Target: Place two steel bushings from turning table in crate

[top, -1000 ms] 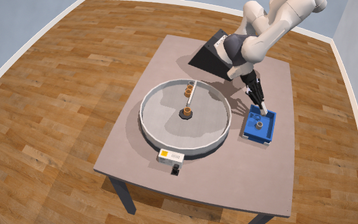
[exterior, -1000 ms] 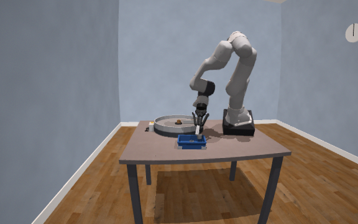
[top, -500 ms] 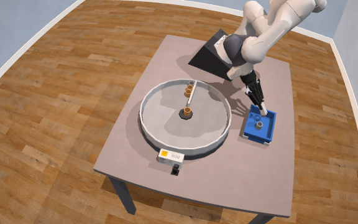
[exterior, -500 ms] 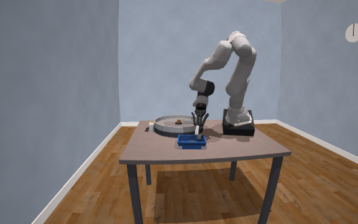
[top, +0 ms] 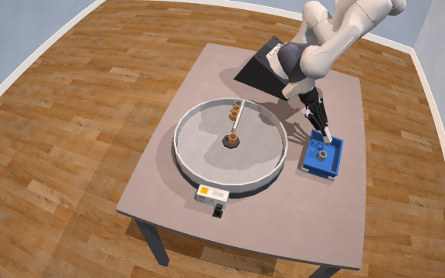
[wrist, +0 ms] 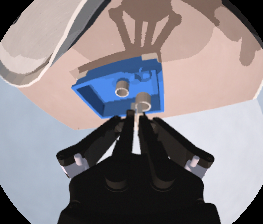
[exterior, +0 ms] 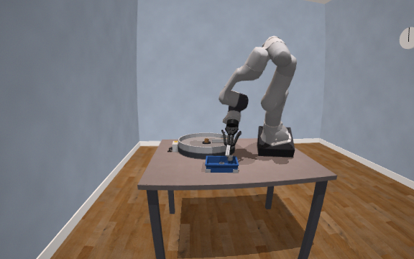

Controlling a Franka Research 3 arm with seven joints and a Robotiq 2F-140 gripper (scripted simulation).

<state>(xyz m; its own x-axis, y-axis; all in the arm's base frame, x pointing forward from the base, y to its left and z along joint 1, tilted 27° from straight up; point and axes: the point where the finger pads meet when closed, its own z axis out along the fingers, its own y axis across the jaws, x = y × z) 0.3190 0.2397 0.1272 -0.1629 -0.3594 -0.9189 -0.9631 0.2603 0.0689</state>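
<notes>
Now: hand 40 mm short of the blue crate, 20 mm to the right of it and 80 mm above it. Also, from my hand: grey round turning table (150 mm ahead, 340 mm to the right, 50 mm below).
</notes>
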